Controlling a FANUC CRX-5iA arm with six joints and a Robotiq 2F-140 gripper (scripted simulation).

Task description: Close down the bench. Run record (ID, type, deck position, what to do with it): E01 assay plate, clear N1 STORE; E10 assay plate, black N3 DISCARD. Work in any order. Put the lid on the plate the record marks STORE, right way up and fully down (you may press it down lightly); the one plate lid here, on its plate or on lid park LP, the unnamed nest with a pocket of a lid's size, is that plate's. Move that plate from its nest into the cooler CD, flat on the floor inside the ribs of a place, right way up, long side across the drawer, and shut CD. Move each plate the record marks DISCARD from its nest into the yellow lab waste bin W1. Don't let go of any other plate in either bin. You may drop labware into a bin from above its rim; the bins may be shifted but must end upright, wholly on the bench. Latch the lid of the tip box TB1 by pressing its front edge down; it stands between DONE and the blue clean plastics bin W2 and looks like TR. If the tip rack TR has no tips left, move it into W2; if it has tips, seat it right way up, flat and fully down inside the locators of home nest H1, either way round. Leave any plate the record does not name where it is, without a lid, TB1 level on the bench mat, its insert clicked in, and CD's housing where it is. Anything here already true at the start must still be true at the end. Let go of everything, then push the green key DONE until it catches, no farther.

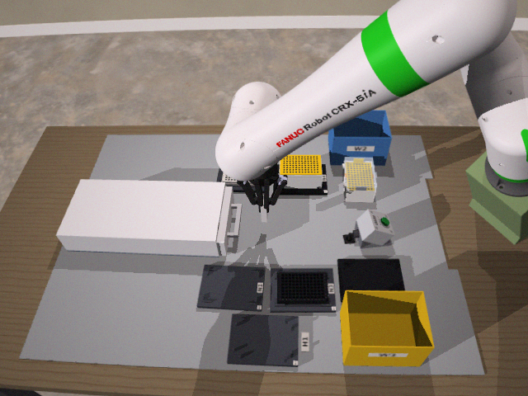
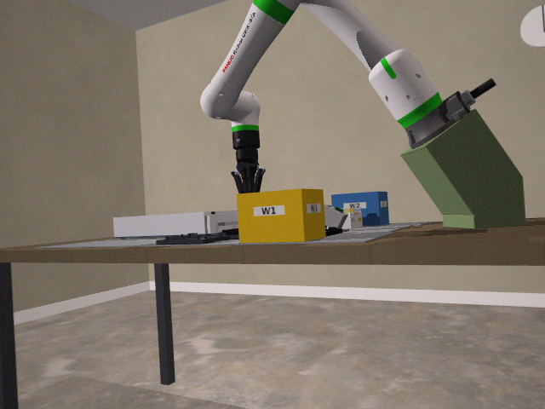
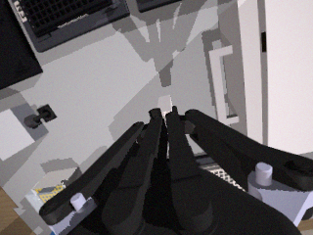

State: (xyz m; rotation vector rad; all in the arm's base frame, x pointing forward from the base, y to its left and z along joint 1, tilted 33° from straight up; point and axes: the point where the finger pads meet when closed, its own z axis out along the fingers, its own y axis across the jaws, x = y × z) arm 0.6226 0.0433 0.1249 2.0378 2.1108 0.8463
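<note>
My gripper is now 13 cm past the black plate, 18 cm to the right of it and 7 cm above it. Round my hand: pale plate (10 cm ahead, 18 cm to the right, 7 cm below); then tip rack TR (8 cm behind, 21 cm to the right, 3 cm below); then nest N1 (5 cm ahead, 20 cm to the left, 8 cm below).
</note>
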